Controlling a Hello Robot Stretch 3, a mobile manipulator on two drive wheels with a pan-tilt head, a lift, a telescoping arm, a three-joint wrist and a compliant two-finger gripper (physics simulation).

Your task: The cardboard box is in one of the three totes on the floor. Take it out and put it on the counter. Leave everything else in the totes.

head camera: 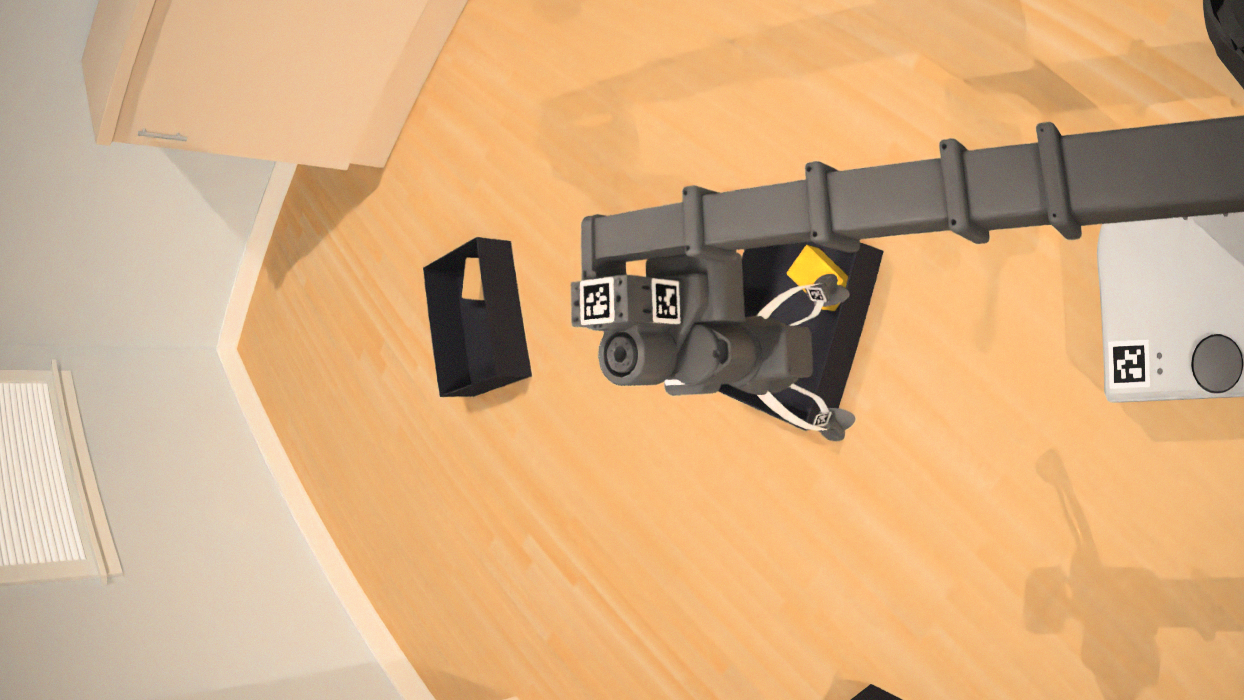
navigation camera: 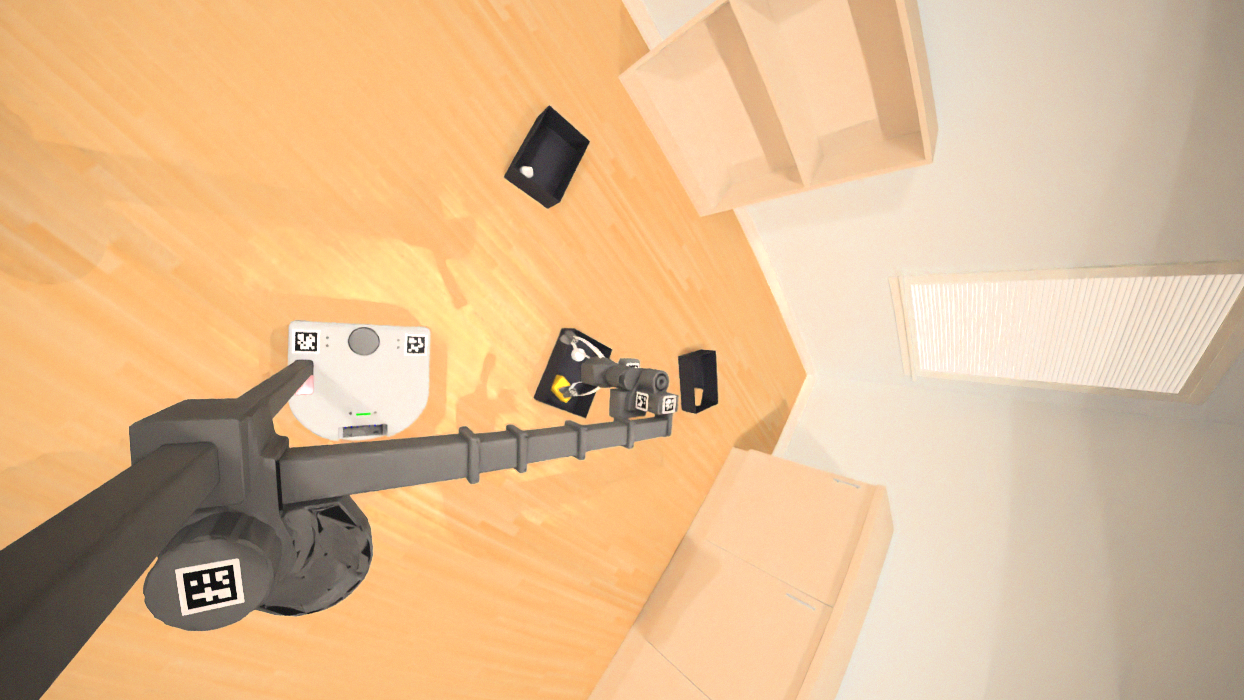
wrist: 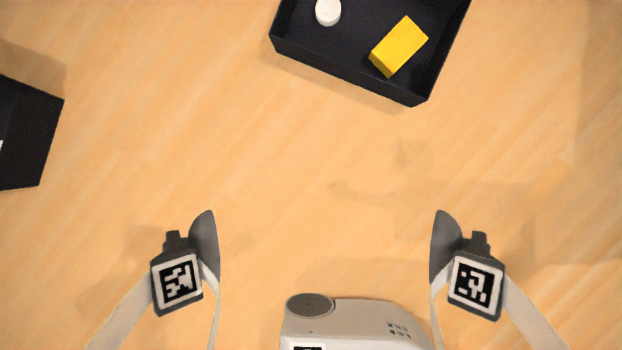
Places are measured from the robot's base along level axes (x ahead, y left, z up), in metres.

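Pixels of known places: gripper, fingertip midpoint: (head camera: 841, 357) (navigation camera: 563, 363); robot's base at its link origin: (head camera: 1213, 361) (navigation camera: 363, 340).
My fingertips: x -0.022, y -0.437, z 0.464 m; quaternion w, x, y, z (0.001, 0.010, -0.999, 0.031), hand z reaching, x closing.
Ahead of a thing's pixels: the offset from my fingertips to its middle.
A tan piece, seemingly the cardboard box @[1.070 m right, 0.223 m back, 0.436 m down] (head camera: 471, 278) (navigation camera: 698, 397), shows at one end inside the far black tote @[1.067 m right, 0.134 m back, 0.414 m down] (head camera: 504, 326) (navigation camera: 709, 374). The middle tote @[0.284 m right, 0.080 m back, 0.414 m down] (head camera: 856, 326) (navigation camera: 546, 372) (wrist: 345, 76) holds a yellow block @[0.246 m right, 0.143 m back, 0.438 m down] (head camera: 810, 262) (navigation camera: 559, 384) (wrist: 400, 44) and a white cylinder @[0.322 m right, 0.008 m back, 0.449 m down] (navigation camera: 578, 355) (wrist: 328, 11). The third tote @[0.109 m right, 0.728 m ahead, 0.414 m down] (navigation camera: 556, 156) (head camera: 872, 693) (wrist: 30, 140) has a small white object inside. My gripper (head camera: 834, 356) (navigation camera: 568, 363) (wrist: 323, 235) is open and empty. It appears over the middle tote in the head view, pointing down; its height is hard to tell.
A peach cabinet (head camera: 260, 82) (navigation camera: 756, 539) with handles stands by the wall; which surface is the counter is unclear. An open shelf unit (navigation camera: 755, 95) stands along the wall. My white base (head camera: 1165, 287) (navigation camera: 361, 383) (wrist: 365, 320) is on the floor.
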